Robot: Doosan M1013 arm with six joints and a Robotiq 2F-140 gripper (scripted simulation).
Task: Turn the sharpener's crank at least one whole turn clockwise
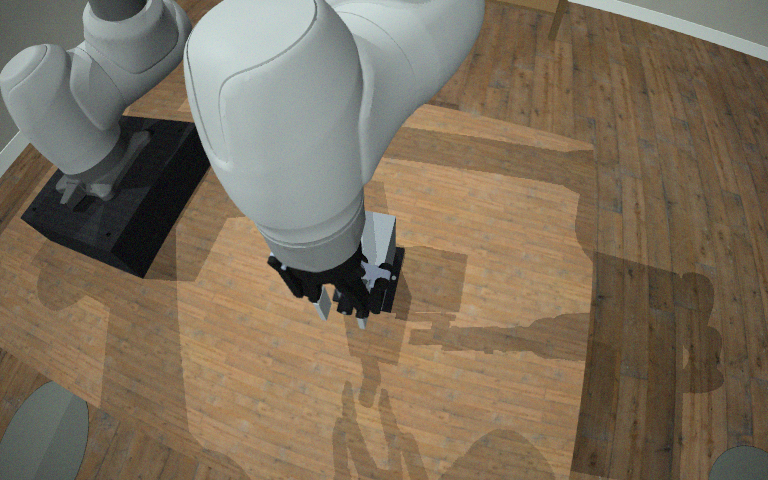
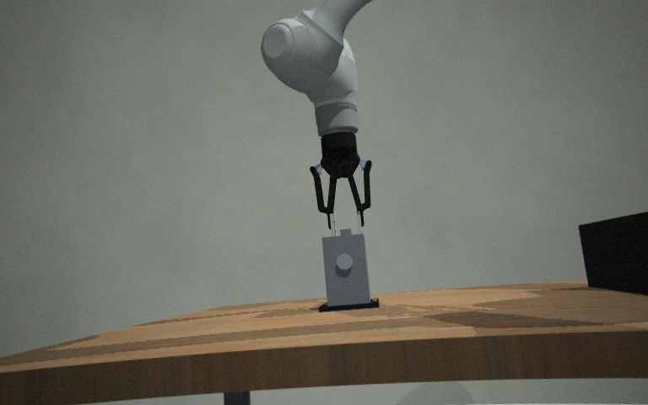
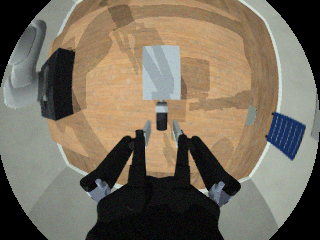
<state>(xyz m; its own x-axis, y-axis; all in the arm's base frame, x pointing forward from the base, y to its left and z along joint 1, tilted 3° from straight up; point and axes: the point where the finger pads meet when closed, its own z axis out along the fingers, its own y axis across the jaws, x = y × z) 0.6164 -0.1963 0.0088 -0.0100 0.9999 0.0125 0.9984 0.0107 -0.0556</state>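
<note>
Now: hand 2 cm to the right of the black crank knob and 2 cm above it. Also, from my hand: crank (2 cm to the left, 2 cm below).
</note>
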